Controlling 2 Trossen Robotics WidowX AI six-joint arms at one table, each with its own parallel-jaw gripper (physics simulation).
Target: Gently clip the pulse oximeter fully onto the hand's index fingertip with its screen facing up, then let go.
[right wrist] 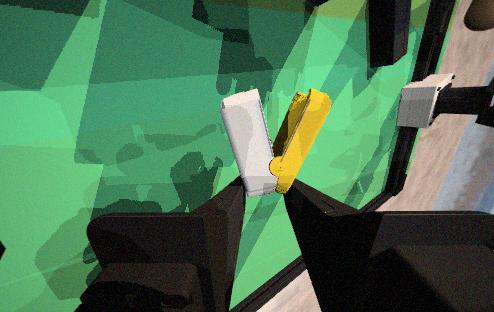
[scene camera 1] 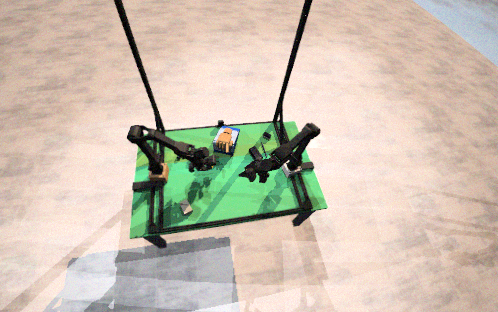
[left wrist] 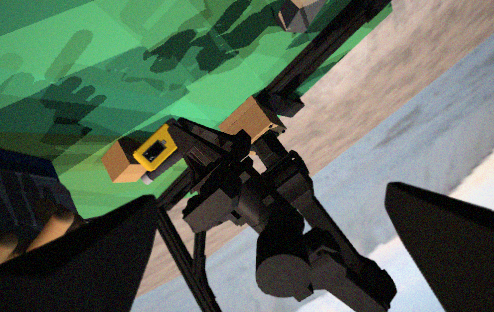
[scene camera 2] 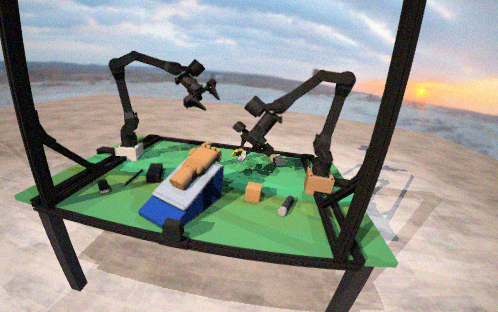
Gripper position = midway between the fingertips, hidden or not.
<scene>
My left gripper (left wrist: 271, 200) is open, holding nothing. A tan cube (left wrist: 120, 164) rests on the table. I also see my right gripper (scene camera 2: 241, 153) and a pulse oximeter (right wrist: 265, 167).
The pulse oximeter is seen too in the left wrist view (left wrist: 159, 145). My right gripper is seen too in the right wrist view (right wrist: 263, 181) and in the left wrist view (left wrist: 173, 122). The right wrist view misses the tan cube: it is out of frame. Scene camera 1 does not show the tan cube, which is hidden by my right arm.
</scene>
